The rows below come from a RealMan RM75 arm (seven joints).
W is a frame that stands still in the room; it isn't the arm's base.
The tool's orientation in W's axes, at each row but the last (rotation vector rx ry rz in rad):
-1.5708 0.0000 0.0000
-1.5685 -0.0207 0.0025
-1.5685 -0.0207 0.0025
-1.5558 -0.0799 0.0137
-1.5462 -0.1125 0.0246
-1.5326 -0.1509 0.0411
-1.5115 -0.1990 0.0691
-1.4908 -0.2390 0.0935
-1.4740 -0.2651 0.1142
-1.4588 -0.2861 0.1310
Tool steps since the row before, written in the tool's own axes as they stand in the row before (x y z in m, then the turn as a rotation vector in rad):
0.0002 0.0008 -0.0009 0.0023 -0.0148 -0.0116
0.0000 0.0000 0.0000 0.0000 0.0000 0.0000
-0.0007 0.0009 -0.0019 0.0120 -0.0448 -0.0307
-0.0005 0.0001 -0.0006 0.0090 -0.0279 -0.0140
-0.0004 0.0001 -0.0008 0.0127 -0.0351 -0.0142
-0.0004 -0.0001 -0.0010 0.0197 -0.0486 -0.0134
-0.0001 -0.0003 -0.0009 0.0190 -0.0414 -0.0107
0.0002 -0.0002 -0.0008 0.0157 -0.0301 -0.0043
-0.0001 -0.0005 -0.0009 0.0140 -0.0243 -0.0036
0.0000 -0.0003 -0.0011 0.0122 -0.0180 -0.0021
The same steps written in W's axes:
0.0002 -0.0009 -0.0008 0.0023 -0.0116 0.0148
0.0000 0.0000 0.0000 0.0000 0.0000 0.0000
-0.0007 -0.0019 -0.0009 0.0119 -0.0306 0.0449
-0.0005 -0.0006 -0.0001 0.0087 -0.0139 0.0281
-0.0003 -0.0008 -0.0001 0.0120 -0.0139 0.0355
-0.0003 -0.0010 0.0000 0.0179 -0.0128 0.0495
0.0000 -0.0009 0.0002 0.0173 -0.0098 0.0424
0.0003 -0.0008 0.0002 0.0136 -0.0034 0.0312
0.0001 -0.0009 0.0004 0.0123 -0.0025 0.0253
0.0003 -0.0011 0.0002 0.0107 -0.0009 0.0190

